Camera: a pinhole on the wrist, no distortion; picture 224 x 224 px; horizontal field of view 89.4 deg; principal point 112.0 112.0 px. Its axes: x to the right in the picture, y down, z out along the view. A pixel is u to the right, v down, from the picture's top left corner.
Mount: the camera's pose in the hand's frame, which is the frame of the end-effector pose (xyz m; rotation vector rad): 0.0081 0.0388 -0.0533 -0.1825 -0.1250 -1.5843
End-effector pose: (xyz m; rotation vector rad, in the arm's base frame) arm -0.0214 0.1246 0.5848 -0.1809 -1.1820 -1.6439
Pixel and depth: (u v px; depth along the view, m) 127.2 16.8 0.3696
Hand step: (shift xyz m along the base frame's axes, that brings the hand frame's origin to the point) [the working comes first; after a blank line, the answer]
In the camera's frame: 0.0496 -0.3109 0.3696

0.0433 0.4408 0.0252
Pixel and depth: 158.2 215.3 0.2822
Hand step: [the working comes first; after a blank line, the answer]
In the camera's frame: 0.1152 0.2576 0.2822

-0.2381 0.0007 0.2746
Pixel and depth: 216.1 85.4 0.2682
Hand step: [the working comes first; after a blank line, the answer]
In the camera's frame: 0.2467 -0.0630 0.2682

-0.2068 0.2223 0.0096
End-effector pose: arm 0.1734 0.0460 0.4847 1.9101 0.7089 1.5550
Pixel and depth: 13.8 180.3 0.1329
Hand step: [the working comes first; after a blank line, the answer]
In the camera's frame: -0.1153 0.0802 0.1329

0.0765 -0.0601 0.1821
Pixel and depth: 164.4 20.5 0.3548
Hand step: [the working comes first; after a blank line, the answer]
In the camera's frame: 0.1643 -0.2868 0.3548

0.2790 -0.1906 -0.2696
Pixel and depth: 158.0 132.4 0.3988
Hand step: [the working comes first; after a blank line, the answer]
In the camera's frame: 0.1621 0.0719 0.3988

0.3749 0.0605 -0.0280
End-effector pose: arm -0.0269 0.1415 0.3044 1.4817 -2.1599 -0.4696
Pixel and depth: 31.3 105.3 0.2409
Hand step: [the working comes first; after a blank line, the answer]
In the camera's frame: -0.1718 -0.0143 0.2409

-0.2819 0.0872 0.0111
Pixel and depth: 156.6 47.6 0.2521
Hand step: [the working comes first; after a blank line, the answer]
In the camera's frame: 0.0993 -0.1434 0.2521

-0.0788 0.1193 -0.2082
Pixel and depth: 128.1 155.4 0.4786
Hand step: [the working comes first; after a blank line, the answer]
In the camera's frame: 0.0681 0.1835 0.4786

-0.3467 -0.1679 -0.2785
